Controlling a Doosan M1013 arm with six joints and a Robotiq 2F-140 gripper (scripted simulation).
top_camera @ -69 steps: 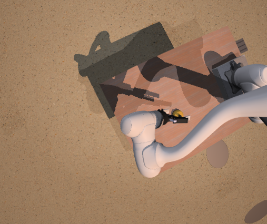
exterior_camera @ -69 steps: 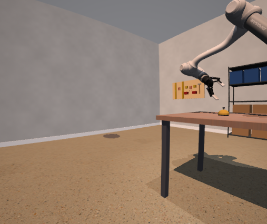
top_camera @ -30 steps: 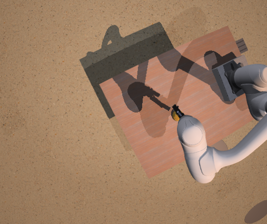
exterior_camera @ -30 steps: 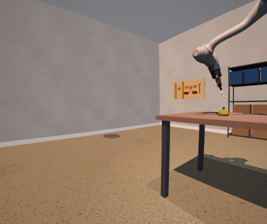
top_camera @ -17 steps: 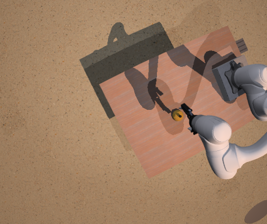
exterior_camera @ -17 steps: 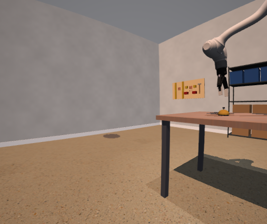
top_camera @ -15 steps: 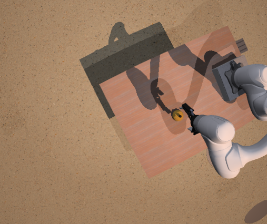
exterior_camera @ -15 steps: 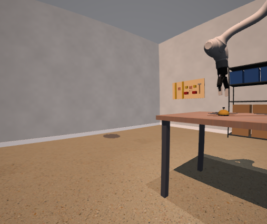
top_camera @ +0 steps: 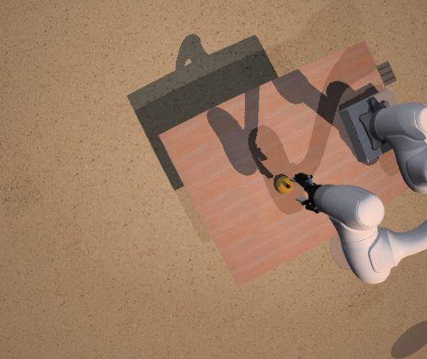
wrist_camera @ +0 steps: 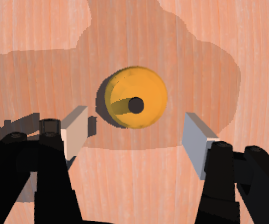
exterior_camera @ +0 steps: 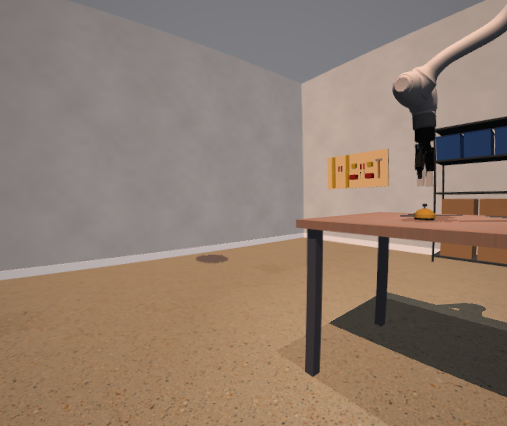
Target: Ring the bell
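Right now my hand is 110 mm above the bell button. The rest, counted from my hand: bell 130 mm below.
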